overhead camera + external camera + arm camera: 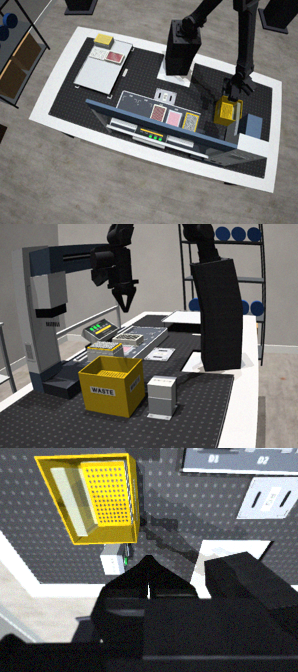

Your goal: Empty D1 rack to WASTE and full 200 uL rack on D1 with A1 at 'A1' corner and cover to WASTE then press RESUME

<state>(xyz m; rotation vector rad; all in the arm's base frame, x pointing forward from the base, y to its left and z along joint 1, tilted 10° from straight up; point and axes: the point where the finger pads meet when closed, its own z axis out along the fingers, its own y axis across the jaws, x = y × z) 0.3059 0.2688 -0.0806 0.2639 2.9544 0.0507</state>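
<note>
Now: the grey resume box 220 mm below my hand, 130 mm behind it and 110 mm to the left of it. From my hand the other things lie so: handler head: 270 mm ahead, 90 mm above, 20 mm to the left; clear rack cover: 220 mm below, 150 mm to the left, 40 mm ahead; yellow waste bin: 240 mm below, 100 mm to the left, 40 mm ahead.
</note>
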